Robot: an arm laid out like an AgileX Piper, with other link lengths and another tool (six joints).
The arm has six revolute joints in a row. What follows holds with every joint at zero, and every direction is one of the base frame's. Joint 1 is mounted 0.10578 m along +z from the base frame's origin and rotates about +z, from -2.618 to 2.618 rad. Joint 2 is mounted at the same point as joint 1 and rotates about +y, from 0 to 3.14 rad. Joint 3 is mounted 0.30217 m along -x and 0.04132 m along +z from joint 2 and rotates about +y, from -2.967 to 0 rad. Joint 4 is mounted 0.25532 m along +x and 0.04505 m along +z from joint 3 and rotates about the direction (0.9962, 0, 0.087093), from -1.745 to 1.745 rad. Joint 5 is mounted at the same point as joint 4 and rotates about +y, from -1.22 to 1.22 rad. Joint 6 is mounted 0.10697 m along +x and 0.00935 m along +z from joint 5 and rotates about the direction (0.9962, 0, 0.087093), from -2.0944 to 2.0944 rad. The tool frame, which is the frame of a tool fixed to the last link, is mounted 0.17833 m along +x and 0.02 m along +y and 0.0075 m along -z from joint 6; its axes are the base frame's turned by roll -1.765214, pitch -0.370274 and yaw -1.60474 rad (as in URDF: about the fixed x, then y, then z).
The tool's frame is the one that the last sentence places.
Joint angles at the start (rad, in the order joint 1, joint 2, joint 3, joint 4, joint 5, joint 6):
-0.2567 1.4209 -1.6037 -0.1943 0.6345 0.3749
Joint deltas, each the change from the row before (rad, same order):
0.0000 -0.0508 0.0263 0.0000 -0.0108 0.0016
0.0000 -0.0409 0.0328 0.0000 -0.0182 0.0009
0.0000 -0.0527 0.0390 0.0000 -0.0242 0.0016
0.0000 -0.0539 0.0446 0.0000 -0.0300 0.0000
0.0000 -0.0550 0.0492 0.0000 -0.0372 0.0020
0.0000 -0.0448 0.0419 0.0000 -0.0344 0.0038
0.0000 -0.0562 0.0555 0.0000 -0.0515 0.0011
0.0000 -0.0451 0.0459 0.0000 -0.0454 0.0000
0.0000 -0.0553 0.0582 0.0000 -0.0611 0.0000
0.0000 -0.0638 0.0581 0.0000 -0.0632 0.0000
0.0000 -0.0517 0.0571 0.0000 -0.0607 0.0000
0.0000 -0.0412 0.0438 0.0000 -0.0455 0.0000
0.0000 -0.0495 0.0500 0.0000 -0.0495 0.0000
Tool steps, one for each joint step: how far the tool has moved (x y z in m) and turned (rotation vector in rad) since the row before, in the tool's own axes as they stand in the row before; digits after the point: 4 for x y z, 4 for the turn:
0.0029 -0.0031 -0.0197 0.0349 0.0023 0.0053
0.0012 -0.0003 -0.0131 0.0262 0.0006 0.0021
0.0018 -0.0017 -0.0176 0.0377 0.0010 0.0035
0.0013 -0.0011 -0.0169 0.0391 0.0009 0.0013
0.0008 -0.0013 -0.0165 0.0429 -0.0001 0.0026
0.0003 -0.0014 -0.0132 0.0372 -0.0011 0.0039
-0.0001 -0.0025 -0.0163 0.0522 -0.0009 0.0009
-0.0003 -0.0025 -0.0130 0.0446 -0.0007 -0.0003
-0.0008 -0.0036 -0.0159 0.0582 -0.0012 -0.0006
-0.0002 -0.0064 -0.0201 0.0688 0.0000 0.0003
-0.0013 -0.0032 -0.0147 0.0554 -0.0017 -0.0007
-0.0010 -0.0026 -0.0120 0.0429 -0.0010 -0.0004
-0.0011 -0.0030 -0.0145 0.0490 -0.0008 -0.0002

